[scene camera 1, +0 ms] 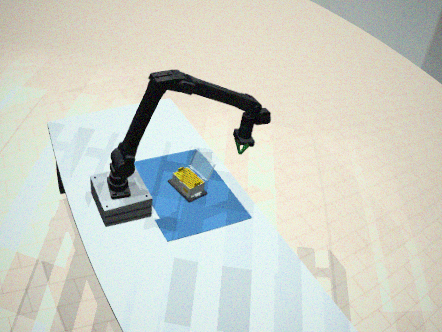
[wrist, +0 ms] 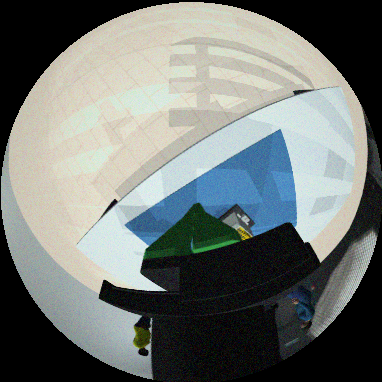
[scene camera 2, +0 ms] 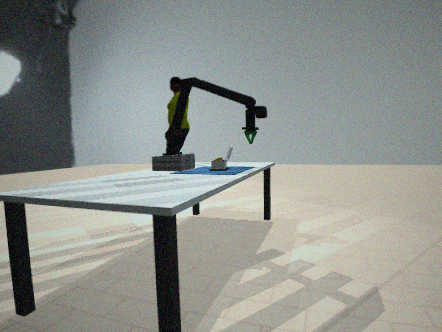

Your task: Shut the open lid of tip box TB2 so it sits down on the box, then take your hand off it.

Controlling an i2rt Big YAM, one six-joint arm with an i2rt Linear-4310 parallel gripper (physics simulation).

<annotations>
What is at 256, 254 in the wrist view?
The gripper.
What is the gripper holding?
Nothing.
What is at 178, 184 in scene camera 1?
A tip box.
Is the gripper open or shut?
Shut.
</annotations>
